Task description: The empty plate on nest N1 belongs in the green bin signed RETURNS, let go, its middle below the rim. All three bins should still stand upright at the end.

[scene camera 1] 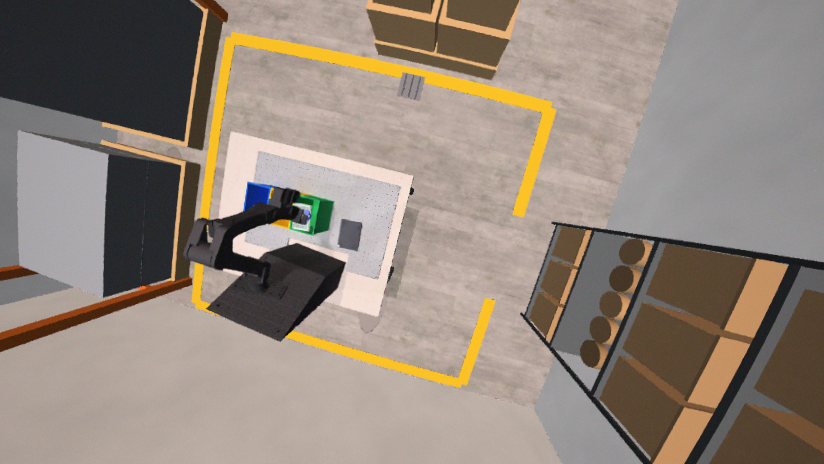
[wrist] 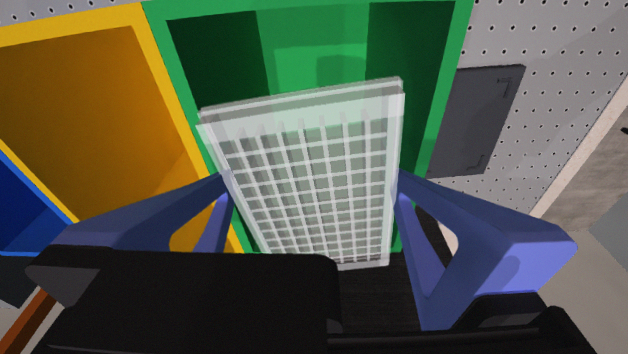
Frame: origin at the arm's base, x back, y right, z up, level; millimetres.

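Where they show: gripper, fingertip midpoint: (scene camera 1: 302,214) (wrist: 313,177); arm's base, link origin: (scene camera 1: 260,288).
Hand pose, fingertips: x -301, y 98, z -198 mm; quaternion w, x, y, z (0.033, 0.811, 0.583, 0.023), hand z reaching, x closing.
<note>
Each offset is from my fingertips to the top centre of the thing. "*": to the spot under its first point. Level surfaces: height alone.
My gripper (scene camera 1: 305,215) (wrist: 313,177) is shut on the clear, gridded plate @[dx +15, dy -2, dz +14 mm] (scene camera 1: 302,225) (wrist: 320,192), with one blue finger on each long side. The plate is held over the opening of the green bin @[dx +5, dy +1, dz -11 mm] (scene camera 1: 324,216) (wrist: 320,27). In the wrist view its far edge lies across the opening, and its near end reaches to about the bin's near rim. How high it is above the rim is hard to tell. The green bin stands upright. The RETURNS sign cannot be read in these views.
The yellow bin @[dx -29, dy -125, dz -11 mm] (scene camera 1: 281,223) (wrist: 90,105) stands right beside the green bin, and the blue bin @[dx -62, dy -251, dz -11 mm] (scene camera 1: 257,195) (wrist: 22,205) stands beyond it. A dark grey pad with corner marks @[* dx +125, dy +171, dz -179 mm] (scene camera 1: 350,234) (wrist: 477,120) lies on the perforated board @[dz -191 mm] (scene camera 1: 369,201) (wrist: 575,55), on the green bin's other side.
</note>
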